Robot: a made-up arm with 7 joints.
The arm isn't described. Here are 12 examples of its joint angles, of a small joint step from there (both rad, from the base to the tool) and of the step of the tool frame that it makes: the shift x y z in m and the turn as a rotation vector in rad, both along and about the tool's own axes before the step.
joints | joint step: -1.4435 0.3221 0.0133 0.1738 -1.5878 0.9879 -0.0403 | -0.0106 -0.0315 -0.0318 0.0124 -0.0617 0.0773 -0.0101
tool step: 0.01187 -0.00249 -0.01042 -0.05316 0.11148 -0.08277
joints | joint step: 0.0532 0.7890 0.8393 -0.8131 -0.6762 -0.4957 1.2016 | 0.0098 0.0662 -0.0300 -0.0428 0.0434 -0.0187 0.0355
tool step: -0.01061 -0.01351 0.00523 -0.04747 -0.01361 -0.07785
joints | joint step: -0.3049 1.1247 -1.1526 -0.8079 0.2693 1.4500 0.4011 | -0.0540 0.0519 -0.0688 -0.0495 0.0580 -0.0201 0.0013
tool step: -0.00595 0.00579 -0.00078 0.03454 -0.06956 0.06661
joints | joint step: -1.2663 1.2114 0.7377 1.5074 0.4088 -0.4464 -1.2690 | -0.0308 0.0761 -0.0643 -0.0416 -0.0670 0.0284 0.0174
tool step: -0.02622 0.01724 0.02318 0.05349 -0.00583 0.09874
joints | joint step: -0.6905 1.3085 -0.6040 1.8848 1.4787 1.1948 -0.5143 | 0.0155 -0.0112 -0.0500 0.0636 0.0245 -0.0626 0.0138
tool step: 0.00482 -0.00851 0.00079 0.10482 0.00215 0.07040
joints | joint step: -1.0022 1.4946 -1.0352 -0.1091 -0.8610 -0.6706 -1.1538 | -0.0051 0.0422 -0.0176 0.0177 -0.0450 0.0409 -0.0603
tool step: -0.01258 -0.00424 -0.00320 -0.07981 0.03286 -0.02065
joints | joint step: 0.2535 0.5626 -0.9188 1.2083 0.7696 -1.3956 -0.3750 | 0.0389 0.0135 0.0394 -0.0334 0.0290 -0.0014 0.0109
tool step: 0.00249 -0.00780 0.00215 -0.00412 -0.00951 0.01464
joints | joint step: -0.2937 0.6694 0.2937 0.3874 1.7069 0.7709 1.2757 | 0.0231 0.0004 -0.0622 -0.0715 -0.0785 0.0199 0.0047
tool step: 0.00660 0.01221 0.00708 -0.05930 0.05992 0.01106
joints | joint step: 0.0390 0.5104 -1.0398 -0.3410 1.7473 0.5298 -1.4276 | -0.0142 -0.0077 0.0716 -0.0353 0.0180 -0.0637 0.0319
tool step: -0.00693 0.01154 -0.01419 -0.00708 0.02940 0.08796
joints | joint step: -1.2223 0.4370 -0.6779 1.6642 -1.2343 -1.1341 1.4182 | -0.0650 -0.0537 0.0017 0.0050 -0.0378 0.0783 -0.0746
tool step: -0.02664 -0.01209 0.00405 0.03809 0.09815 -0.06673
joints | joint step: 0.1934 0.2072 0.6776 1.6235 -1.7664 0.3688 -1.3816 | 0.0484 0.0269 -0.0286 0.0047 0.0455 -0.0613 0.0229
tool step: -0.00799 -0.00713 0.02391 0.12671 0.03441 0.06146
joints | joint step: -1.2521 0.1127 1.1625 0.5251 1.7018 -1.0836 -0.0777 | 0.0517 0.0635 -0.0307 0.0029 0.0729 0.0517 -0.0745
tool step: -0.01434 0.00339 -0.01603 0.09041 0.08411 -0.18806
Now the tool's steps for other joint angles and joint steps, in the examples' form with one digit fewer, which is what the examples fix.
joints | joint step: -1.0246 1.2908 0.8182 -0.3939 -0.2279 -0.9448 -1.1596 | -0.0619 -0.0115 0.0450 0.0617 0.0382 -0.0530 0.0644
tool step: -0.0184 0.0028 -0.0030 0.0738 0.0922 0.0915
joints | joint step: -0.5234 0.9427 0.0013 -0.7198 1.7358 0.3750 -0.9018 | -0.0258 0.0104 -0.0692 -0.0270 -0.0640 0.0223 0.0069
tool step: -0.0065 0.0059 0.0084 -0.0510 -0.0930 0.0213
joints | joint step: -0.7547 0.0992 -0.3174 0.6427 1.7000 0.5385 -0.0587 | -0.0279 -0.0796 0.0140 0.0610 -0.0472 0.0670 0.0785
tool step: -0.0041 0.0037 0.0181 -0.0850 0.0285 0.0159
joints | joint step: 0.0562 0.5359 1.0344 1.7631 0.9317 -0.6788 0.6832 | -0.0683 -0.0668 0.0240 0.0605 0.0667 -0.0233 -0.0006
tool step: -0.0197 -0.0378 0.0164 -0.0676 -0.0160 -0.1282
